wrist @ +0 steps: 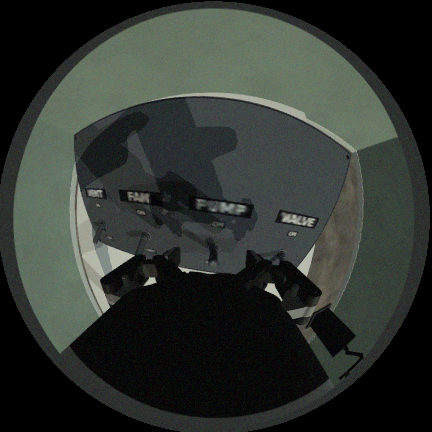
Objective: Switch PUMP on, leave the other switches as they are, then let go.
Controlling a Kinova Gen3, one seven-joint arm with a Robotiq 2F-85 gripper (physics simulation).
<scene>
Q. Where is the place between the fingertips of my gripper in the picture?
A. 212, 256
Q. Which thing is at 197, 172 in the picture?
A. A dark grey switch panel.
</scene>
